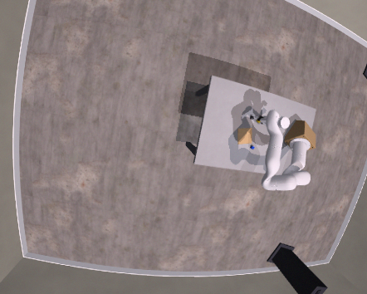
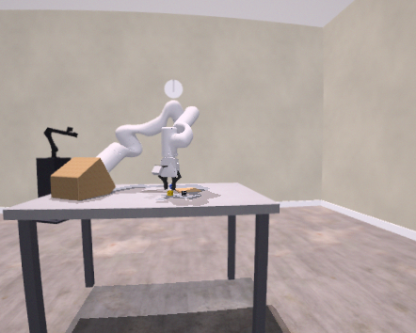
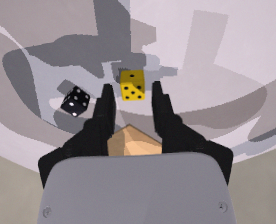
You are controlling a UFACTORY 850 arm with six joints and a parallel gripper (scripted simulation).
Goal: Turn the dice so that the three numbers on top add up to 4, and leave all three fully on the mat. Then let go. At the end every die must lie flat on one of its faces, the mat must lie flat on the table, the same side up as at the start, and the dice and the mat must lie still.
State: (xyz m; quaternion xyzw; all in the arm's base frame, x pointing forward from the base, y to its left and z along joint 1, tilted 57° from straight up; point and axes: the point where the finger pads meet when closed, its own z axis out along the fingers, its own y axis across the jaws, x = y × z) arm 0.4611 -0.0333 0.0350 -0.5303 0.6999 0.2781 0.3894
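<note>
The yellow die lies 4 cm below my hand. Also, from my hand: tan mat 18 cm to the left, 5 cm below, 5 cm ahead; then black die 8 cm ahead, 4 cm below, 1 cm to the left; then blue die 24 cm to the left, 7 cm behind, 4 cm below.
</note>
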